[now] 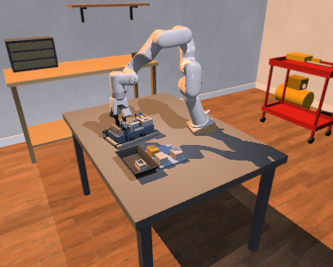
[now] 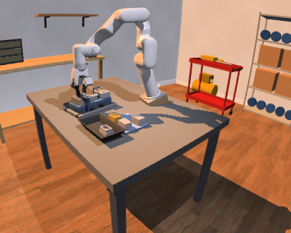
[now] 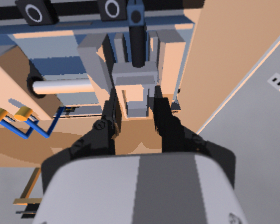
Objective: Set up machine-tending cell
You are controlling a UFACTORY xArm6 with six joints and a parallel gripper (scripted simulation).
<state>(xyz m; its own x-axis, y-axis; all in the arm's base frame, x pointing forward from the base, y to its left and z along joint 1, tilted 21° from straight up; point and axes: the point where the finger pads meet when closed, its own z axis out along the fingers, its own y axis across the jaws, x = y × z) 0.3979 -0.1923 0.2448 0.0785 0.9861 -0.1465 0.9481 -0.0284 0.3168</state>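
Now: the work stop rod 10 mm ahead of my hand, 50 mm to the left of it and 30 mm below it. The rest, counted from my hand: brass blank 10 mm behind, 260 mm to the left, 100 mm below; vise 70 mm behind, 10 mm to the left, 80 mm below; white cylinder rod 90 mm behind, 10 mm to the left, 40 mm below.
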